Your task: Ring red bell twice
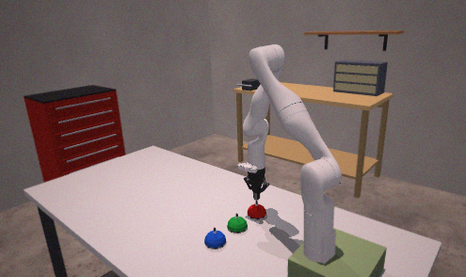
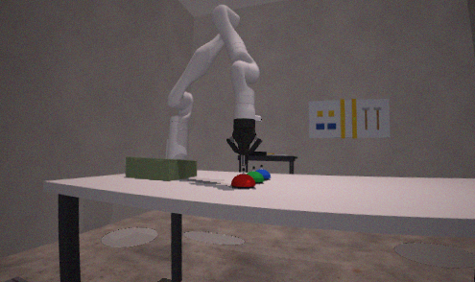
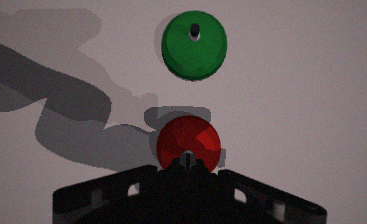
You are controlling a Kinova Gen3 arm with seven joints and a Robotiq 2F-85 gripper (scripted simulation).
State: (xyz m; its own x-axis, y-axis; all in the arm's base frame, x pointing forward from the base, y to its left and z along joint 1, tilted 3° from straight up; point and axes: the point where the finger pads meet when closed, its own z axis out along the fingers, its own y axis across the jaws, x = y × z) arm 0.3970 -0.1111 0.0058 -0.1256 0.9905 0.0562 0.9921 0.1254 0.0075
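Right now my hand is 5 cm above the red bell. From my hand the other things lie so: green bell (13 cm to the left, 5 cm below, 2 cm behind); then blue bell (26 cm to the left, 5 cm below, 3 cm behind).
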